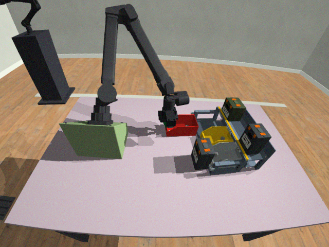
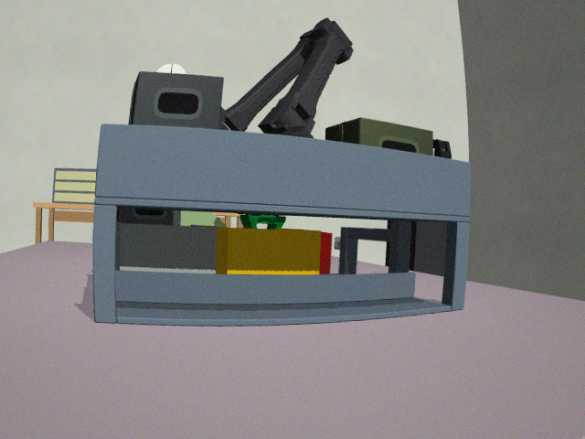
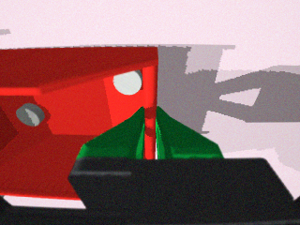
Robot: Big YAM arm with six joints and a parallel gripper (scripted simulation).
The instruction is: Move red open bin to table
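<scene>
The red open bin lies 80 mm ahead of my hand and 10 mm above it. Also, from my hand: grey bin (280 mm ahead, 210 mm to the right, 10 mm above); yellow bin (280 mm ahead, 100 mm to the right, 10 mm above).
</scene>
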